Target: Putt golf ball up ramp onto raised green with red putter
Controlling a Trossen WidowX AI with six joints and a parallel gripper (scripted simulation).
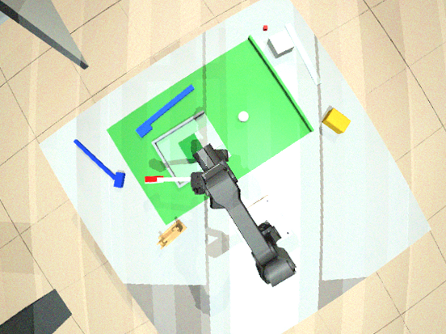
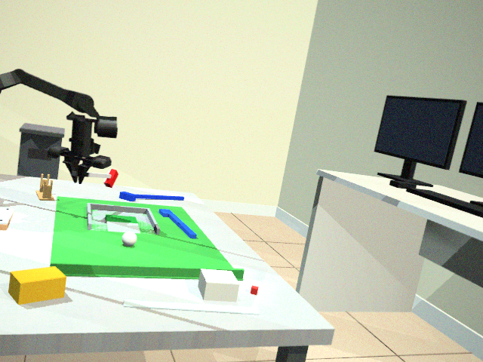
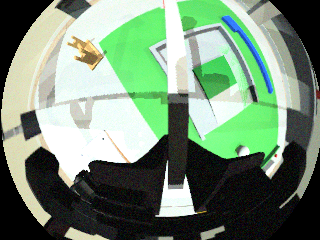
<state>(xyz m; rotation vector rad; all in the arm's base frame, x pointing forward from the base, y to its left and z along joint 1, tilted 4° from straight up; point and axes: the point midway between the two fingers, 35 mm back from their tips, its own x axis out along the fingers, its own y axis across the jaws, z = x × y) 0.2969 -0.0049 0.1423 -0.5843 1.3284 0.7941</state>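
The red putter is 9 cm to the left of my gripper tip, 7 cm ahead of it and 1 cm above it. Round my gripper tip: white block (56 cm to the right, 26 cm ahead, 10 cm below); then white golf ball (24 cm to the right, 12 cm ahead, 10 cm below); then yellow block (53 cm to the right, 14 cm behind, 10 cm below).
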